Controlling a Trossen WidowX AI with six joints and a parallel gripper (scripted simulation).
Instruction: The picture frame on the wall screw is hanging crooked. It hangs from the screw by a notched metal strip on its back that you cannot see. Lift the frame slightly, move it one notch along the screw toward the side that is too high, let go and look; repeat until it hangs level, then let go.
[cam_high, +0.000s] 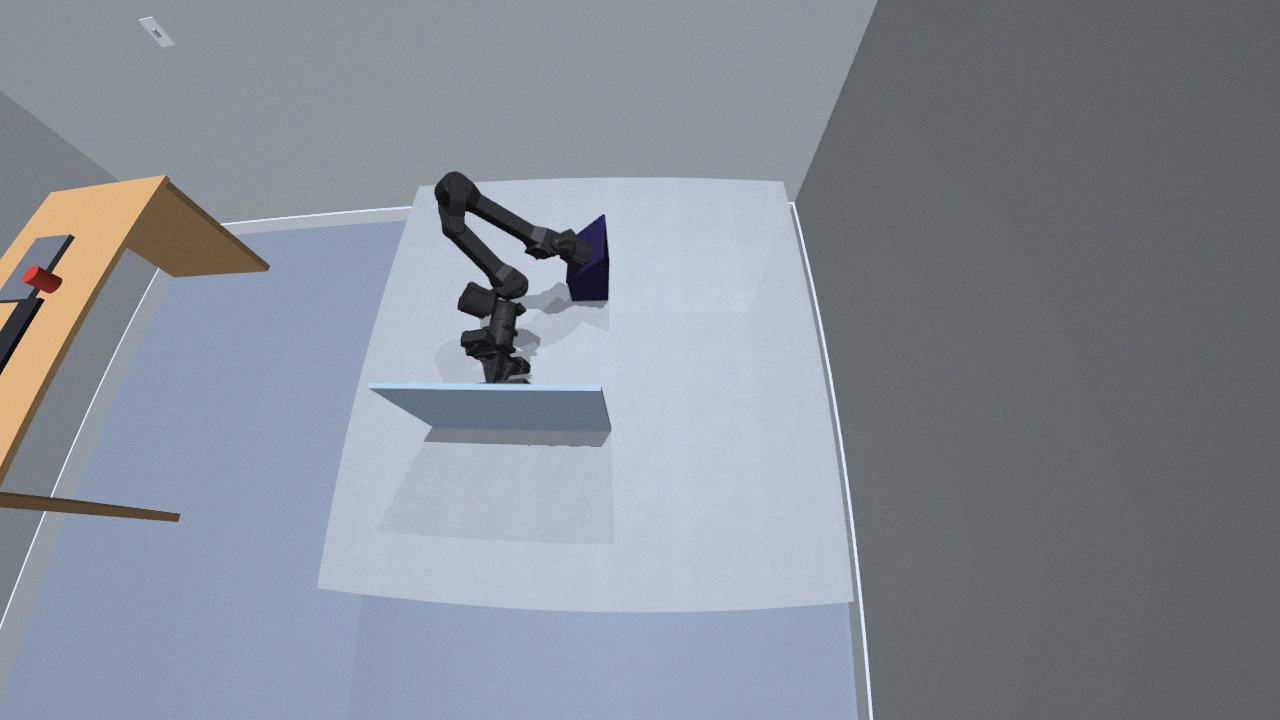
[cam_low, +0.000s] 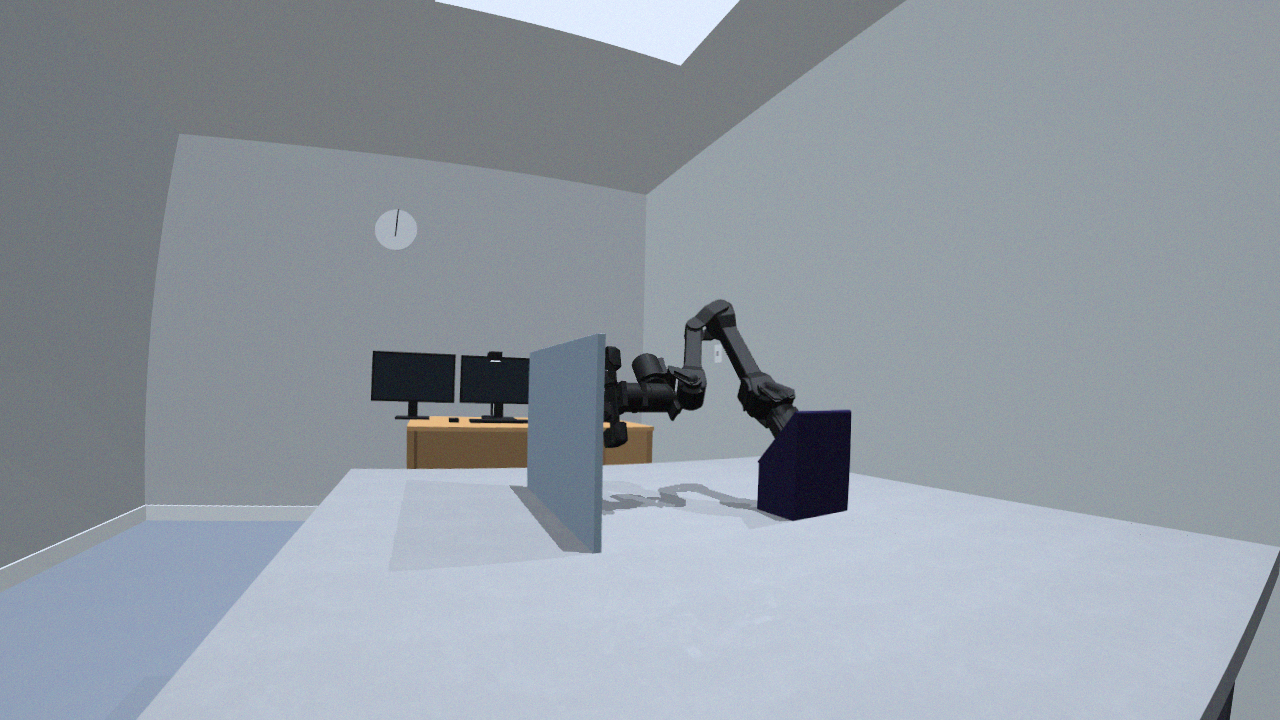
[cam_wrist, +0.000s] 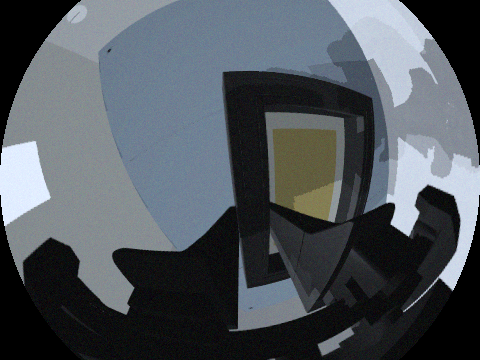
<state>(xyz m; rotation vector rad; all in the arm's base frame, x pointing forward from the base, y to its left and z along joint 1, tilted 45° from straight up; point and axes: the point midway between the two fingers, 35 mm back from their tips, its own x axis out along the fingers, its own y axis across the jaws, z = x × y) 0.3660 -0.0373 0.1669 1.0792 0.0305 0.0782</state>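
The picture frame is 50 mm below my gripper tip and 10 mm to the left of it. From my gripper tip the other things lie so: wall panel: 60 mm below, 20 mm ahead.
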